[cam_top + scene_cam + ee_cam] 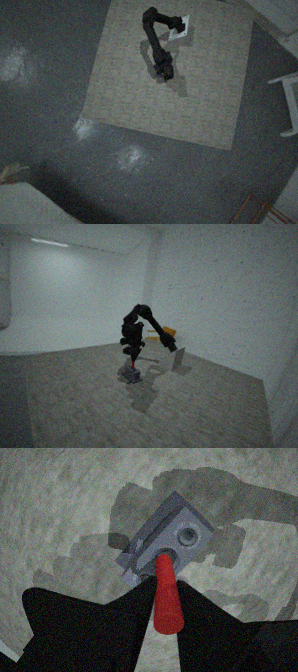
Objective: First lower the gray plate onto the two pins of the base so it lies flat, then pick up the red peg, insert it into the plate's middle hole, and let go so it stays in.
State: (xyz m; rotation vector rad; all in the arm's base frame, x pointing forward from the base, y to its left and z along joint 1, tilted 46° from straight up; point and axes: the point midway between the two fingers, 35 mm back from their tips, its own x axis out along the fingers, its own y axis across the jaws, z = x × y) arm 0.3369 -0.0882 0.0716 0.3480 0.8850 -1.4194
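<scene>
The gray plate is 6 cm below my gripper tip. The rest, counted from my gripper tip: red peg (right at my gripper tip).
</scene>
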